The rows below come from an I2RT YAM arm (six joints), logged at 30 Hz.
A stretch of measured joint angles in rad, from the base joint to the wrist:
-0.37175, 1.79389, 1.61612, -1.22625, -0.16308, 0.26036
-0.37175, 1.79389, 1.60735, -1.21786, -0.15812, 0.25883
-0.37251, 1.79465, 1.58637, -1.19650, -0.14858, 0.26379
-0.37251, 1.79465, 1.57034, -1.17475, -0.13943, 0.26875
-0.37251, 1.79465, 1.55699, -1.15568, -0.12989, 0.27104
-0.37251, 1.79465, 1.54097, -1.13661, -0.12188, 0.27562
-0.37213, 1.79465, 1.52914, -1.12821, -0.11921, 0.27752
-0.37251, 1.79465, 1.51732, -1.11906, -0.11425, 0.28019
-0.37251, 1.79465, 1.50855, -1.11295, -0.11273, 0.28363
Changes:
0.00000, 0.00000, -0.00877, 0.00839, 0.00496, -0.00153
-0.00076, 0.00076, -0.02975, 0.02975, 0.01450, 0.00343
-0.00076, 0.00076, -0.04578, 0.05150, 0.02365, 0.00839
-0.00076, 0.00076, -0.05913, 0.07057, 0.03319, 0.01068
-0.00076, 0.00076, -0.07515, 0.08964, 0.04120, 0.01526
-0.00038, 0.00076, -0.08698, 0.09804, 0.04387, 0.01716
-0.00076, 0.00076, -0.09880, 0.10719, 0.04883, 0.01983
-0.00076, 0.00076, -0.10757, 0.11330, 0.05035, 0.02327

